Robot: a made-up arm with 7 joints. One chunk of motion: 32 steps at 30 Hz.
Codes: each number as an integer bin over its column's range. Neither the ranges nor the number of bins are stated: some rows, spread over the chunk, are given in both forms.
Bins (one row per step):
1: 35 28 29 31 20 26 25
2: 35 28 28 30 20 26 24
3: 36 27 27 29 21 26 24
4: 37 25 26 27 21 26 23
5: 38 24 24 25 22 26 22
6: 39 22 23 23 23 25 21
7: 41 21 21 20 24 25 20
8: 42 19 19 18 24 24 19
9: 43 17 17 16 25 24 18
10: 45 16 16 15 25 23 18
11: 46 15 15 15 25 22 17
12: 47 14 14 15 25 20 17
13: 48 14 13 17 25 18 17
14: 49 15 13 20 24 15 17
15: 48 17 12 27 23 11 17
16: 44 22 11 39 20 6 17
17: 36 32 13 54 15 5 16
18: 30 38 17 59 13 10 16
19: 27 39 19 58 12 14 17
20: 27 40 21 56 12 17 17
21: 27 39 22 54 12 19 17
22: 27 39 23 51 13 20 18
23: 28 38 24 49 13 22 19
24: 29 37 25 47 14 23 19
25: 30 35 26 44 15 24 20
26: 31 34 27 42 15 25 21
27: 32 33 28 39 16 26 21
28: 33 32 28 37 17 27 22
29: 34 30 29 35 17 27 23
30: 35 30 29 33 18 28 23
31: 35 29 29 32 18 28 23
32: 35 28 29 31 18 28 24
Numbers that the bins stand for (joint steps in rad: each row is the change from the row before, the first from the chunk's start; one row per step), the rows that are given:
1: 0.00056 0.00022 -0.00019 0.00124 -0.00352 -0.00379 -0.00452
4: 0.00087 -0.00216 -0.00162 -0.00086 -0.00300 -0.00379 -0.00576
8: 0.00167 -0.00692 -0.00495 -0.00557 -0.00143 -0.00481 -0.00824
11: 0.00230 -0.01010 -0.00686 -0.00714 -0.00090 -0.00583 -0.00948
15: 0.00262 -0.00851 -0.00829 -0.00086 -0.00195 -0.01141 -0.00948
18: -0.00024 0.00816 -0.00590 0.01590 -0.00719 -0.01192 -0.01010
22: -0.00071 0.00895 -0.00305 0.01171 -0.00719 -0.00684 -0.00886
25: -0.00024 0.00578 -0.00162 0.00805 -0.00614 -0.00481 -0.00762
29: 0.00040 0.00181 -0.00019 0.00333 -0.00510 -0.00329 -0.00576
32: 0.00056 0.00022 -0.00019 0.00124 -0.00457 -0.00278 -0.00514
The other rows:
2: 0.00056 0.00022 -0.00067 0.00071 -0.00352 -0.00379 -0.00514
3: 0.00071 -0.00057 -0.00114 0.00019 -0.00300 -0.00379 -0.00514
5: 0.00103 -0.00295 -0.00257 -0.00190 -0.00248 -0.00379 -0.00638
6: 0.00119 -0.00454 -0.00305 -0.00295 -0.00195 -0.00430 -0.00700
7: 0.00151 -0.00533 -0.00400 -0.00452 -0.00143 -0.00430 -0.00762
9: 0.00183 -0.00851 -0.00590 -0.00662 -0.00090 -0.00481 -0.00886
10: 0.00214 -0.00930 -0.00638 -0.00714 -0.00090 -0.00532 -0.00886
12: 0.00246 -0.01089 -0.00733 -0.00714 -0.00090 -0.00684 -0.00948
13: 0.00262 -0.01089 -0.00781 -0.00610 -0.00090 -0.00786 -0.00948
14: 0.00278 -0.01010 -0.00781 -0.00452 -0.00143 -0.00938 -0.00948
16: 0.00198 -0.00454 -0.00876 0.00543 -0.00352 -0.01395 -0.00948
17: 0.00071 0.00340 -0.00781 0.01329 -0.00614 -0.01446 -0.01010
19: -0.00071 0.00895 -0.00495 0.01538 -0.00771 -0.00989 -0.00948
20: -0.00071 0.00975 -0.00400 0.01433 -0.00771 -0.00837 -0.00948
21: -0.00071 0.00895 -0.00352 0.01329 -0.00771 -0.00735 -0.00948
23: -0.00056 0.00816 -0.00257 0.01067 -0.00719 -0.00583 -0.00824
24: -0.00040 0.00737 -0.00210 0.00962 -0.00667 -0.00532 -0.00824
26: -0.00008 0.00498 -0.00114 0.00700 -0.00614 -0.00430 -0.00700
27: 0.00008 0.00419 -0.00067 0.00543 -0.00562 -0.00379 -0.00700
28: 0.00024 0.00340 -0.00067 0.00438 -0.00510 -0.00329 -0.00638
30: 0.00056 0.00181 -0.00019 0.00229 -0.00457 -0.00278 -0.00576
31: 0.00056 0.00102 -0.00019 0.00176 -0.00457 -0.00278 -0.00576

